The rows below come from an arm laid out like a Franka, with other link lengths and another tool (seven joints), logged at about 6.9 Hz.
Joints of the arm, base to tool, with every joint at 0 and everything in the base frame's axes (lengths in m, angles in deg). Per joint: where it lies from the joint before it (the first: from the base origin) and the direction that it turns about. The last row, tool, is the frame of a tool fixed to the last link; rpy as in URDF.
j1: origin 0.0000 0.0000 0.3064 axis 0 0 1
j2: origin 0.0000 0.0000 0.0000 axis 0 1 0
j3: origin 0.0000 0.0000 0.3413 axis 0 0 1
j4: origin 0.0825 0.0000 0.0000 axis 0 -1 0
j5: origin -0.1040 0.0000 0.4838 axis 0 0 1
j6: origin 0.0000 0.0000 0.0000 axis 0 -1 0
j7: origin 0.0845 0.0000 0.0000 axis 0 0 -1
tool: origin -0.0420 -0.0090 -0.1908 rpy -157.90 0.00 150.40
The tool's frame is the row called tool.
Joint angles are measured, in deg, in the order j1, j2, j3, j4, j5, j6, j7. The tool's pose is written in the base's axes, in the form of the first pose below.
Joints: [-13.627 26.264 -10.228 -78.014 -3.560 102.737 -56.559]
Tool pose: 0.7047 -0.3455 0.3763 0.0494 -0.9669 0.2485 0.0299
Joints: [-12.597 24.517 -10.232 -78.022 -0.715 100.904 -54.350]
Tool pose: 0.7040 -0.3212 0.3945 0.0303 -0.9735 0.2258 0.0220
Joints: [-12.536 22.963 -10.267 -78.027 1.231 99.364 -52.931]
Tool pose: 0.6980 -0.3121 0.4115 0.0129 -0.9776 0.2093 0.0175
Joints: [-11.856 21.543 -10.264 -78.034 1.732 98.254 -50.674]
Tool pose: 0.6948 -0.2992 0.4283 -0.0027 -0.9787 0.2048 0.0154
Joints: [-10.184 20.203 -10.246 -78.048 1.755 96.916 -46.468]
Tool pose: 0.6940 -0.2741 0.4440 -0.0248 -0.9786 0.2033 0.0185
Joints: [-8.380 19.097 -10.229 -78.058 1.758 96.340 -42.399]
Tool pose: 0.6958 -0.2485 0.4573 -0.0453 -0.9779 0.2033 0.0171
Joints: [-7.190 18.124 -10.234 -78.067 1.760 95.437 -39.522]
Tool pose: 0.6940 -0.2311 0.4686 -0.0602 -0.9773 0.2021 0.0188
